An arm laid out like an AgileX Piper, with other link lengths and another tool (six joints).
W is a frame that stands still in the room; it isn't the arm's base.
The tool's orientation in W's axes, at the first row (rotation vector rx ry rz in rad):
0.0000, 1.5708, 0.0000
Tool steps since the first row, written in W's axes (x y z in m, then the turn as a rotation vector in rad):
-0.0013, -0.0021, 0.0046, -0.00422, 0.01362, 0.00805
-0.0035, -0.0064, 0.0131, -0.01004, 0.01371, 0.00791
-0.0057, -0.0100, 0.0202, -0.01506, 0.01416, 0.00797
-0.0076, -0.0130, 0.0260, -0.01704, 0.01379, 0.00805
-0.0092, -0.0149, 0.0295, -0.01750, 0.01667, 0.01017
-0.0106, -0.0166, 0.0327, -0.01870, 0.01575, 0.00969
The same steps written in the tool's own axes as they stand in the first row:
-0.0046, -0.0021, -0.0013, -0.00805, 0.01362, -0.00422
-0.0131, -0.0064, -0.0035, -0.00791, 0.01371, -0.01004
-0.0202, -0.0100, -0.0057, -0.00797, 0.01416, -0.01506
-0.0260, -0.0130, -0.0076, -0.00805, 0.01379, -0.01704
-0.0295, -0.0149, -0.0092, -0.01017, 0.01667, -0.01750
-0.0327, -0.0166, -0.0106, -0.00969, 0.01575, -0.01870

